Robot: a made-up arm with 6 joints. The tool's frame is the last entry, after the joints.
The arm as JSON. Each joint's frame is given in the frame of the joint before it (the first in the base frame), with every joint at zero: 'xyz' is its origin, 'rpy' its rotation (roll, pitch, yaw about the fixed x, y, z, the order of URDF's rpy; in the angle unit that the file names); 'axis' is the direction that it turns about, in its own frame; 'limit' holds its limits. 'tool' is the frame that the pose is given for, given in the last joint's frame.
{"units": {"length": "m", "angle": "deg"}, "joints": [
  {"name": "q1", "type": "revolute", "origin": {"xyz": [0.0, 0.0, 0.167], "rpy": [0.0, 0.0, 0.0]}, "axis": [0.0, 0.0, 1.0], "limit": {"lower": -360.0, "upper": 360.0}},
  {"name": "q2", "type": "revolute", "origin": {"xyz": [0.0, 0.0, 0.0], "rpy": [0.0, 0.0, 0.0]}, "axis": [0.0, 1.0, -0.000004], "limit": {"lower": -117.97, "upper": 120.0}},
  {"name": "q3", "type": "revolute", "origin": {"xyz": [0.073, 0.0, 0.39], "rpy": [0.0, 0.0, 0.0]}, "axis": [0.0, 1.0, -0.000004], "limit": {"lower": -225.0, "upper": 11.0}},
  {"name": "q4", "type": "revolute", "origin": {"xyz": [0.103, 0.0, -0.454], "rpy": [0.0, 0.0, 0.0]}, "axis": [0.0, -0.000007, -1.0], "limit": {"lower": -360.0, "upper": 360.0}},
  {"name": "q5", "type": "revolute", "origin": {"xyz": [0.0, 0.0, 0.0], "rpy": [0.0, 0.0, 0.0]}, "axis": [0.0, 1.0, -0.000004], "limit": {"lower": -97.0, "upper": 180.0}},
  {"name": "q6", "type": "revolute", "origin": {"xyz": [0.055, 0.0, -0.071], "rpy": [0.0, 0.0, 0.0]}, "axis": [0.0, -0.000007, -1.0], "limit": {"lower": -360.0, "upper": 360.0}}
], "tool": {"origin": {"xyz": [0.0, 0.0, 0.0], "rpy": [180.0, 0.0, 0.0]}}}
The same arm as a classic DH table. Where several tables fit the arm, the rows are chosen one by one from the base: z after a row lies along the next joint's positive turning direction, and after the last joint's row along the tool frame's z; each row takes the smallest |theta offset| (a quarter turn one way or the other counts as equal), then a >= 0, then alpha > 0; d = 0 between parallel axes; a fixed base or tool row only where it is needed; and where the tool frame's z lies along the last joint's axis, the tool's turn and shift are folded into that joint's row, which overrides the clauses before.
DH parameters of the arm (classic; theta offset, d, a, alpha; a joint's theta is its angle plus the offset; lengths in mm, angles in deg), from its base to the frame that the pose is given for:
q1: 0 167 0 -90
q2: -79.4 0 396.8 0
q3: 79.4 0 103 -90
q4: 0 454 0 90
q5: 0 0 55 -90
q6: 0 71 0 0
Joint limits (deg, base to tool): -360..360 -117.97..120 -225..11 -360..360 -97..180 -360..360

